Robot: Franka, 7 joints.
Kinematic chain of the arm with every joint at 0, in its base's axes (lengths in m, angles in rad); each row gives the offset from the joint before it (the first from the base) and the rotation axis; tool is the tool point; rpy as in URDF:
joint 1: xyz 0 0 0.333 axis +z
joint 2: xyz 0 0 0 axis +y
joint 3: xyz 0 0 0.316 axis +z
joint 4: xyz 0.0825 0 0 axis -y
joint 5: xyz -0.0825 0 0.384 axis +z
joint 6: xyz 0 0 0 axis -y
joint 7: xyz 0.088 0 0 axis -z
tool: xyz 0 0 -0.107 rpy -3.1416 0 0
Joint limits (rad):
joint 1: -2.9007..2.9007
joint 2: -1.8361..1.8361
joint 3: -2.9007..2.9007
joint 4: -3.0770..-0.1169
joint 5: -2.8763..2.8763
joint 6: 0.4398..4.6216
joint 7: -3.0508..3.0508
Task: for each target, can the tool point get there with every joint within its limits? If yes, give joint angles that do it. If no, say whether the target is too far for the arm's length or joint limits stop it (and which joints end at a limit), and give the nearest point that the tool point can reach.
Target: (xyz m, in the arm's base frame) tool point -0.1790 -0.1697 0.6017
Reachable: yes | joints -2.2297 -0.7604 0.1723 -2.8536 0.8237 4.2471 -0.8798
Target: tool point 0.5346 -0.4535 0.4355
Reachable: yes | joints 1.4606 -0.9933 -1.8927 -1.5936 1.5302 1.9865 -0.2964
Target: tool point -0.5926 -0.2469 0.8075
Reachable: yes | joints -0.3768 -1.1910 -0.9454 -1.2167 0.8887 2.8652 0.1648
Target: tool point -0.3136 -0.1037 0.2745
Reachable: yes | joints 1.1681 -0.3100 1.9165 -2.5826 1.1878 0.8476 1.3197
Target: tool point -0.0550 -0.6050 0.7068
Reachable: yes | joints -0.7256 1.4018 -2.2593 -1.4747 1.2051 1.8533 2.0215
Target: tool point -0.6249 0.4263 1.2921
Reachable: no: too far | nearest point -0.4389 0.2994 1.0066 | short by 0.364 m
